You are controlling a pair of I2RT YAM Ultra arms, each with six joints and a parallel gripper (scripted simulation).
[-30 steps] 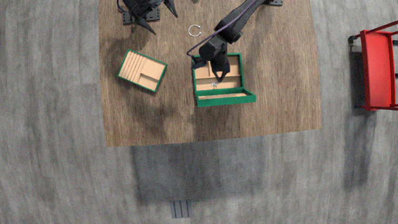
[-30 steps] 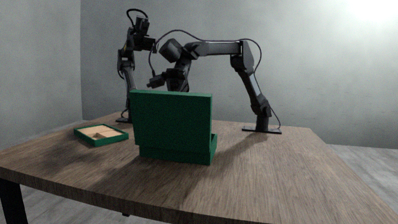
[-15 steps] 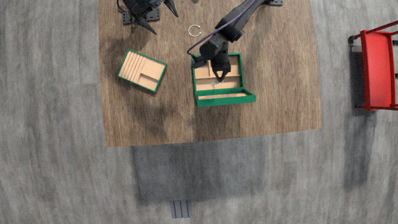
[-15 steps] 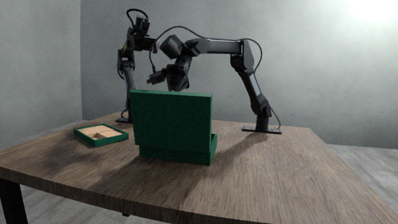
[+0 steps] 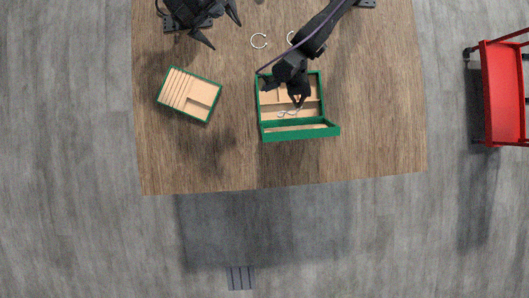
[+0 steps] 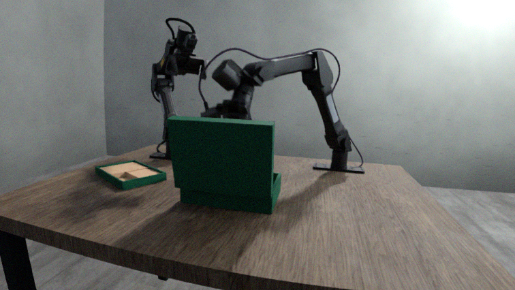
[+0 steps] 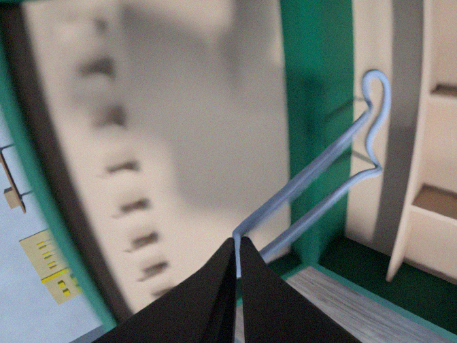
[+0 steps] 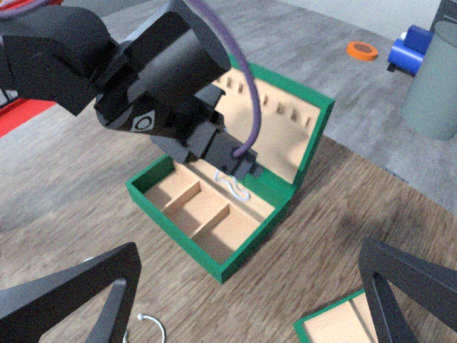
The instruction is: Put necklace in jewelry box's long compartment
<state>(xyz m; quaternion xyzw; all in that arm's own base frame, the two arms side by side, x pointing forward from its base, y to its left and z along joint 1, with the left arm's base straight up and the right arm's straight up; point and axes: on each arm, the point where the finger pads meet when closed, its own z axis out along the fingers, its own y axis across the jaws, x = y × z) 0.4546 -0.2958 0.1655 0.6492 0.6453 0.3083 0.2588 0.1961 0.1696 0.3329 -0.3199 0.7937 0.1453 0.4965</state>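
The green jewelry box lies 50 mm below my left hand and 20 mm behind it. Also, from my left hand: green tray: 370 mm to the right, 160 mm below, 130 mm behind.
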